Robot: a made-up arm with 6 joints.
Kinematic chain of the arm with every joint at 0, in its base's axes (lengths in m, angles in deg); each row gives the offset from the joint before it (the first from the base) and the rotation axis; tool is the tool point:
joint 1: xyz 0 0 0.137 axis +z
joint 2: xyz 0 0 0 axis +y
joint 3: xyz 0 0 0.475 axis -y
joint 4: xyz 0 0 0 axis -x
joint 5: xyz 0.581 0 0 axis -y
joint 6: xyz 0 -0.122 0 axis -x
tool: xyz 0 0 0
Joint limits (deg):
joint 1: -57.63..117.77
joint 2: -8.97..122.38
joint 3: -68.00..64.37
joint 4: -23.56..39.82
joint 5: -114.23..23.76
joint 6: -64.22..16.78
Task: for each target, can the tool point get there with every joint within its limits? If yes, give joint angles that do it. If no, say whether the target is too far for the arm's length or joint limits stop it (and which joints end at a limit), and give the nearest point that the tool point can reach.
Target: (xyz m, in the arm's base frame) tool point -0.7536 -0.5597 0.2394
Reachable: no: joint limits stop it (at a limit: joint 2, joint 3) | nearest point -0.1628 -0.1209 0.0173 | short by 0.769 m
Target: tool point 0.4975 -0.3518 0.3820
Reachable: yes | joints -24.67 7.44 -20.12 23.32 -96.84 -42.51
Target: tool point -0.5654 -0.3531 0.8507
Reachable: no: joint limits stop it (at a limit: joint 1, joint 2, joint 3) | nearest point -0.0538 -0.1429 1.1630 | short by 0.635 m
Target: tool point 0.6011 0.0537 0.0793
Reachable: yes | joints 16.77 30.83 -22.64 1.01 -53.47 -35.88
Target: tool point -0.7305 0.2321 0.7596
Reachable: no: joint limits stop it (at a limit: joint 1, joint 4) | nearest point -0.1714 0.5265 0.7596 | short by 0.632 m
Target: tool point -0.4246 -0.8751 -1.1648
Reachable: no: too far | nearest point 0.1444 -0.4557 -0.6952 | short by 0.849 m
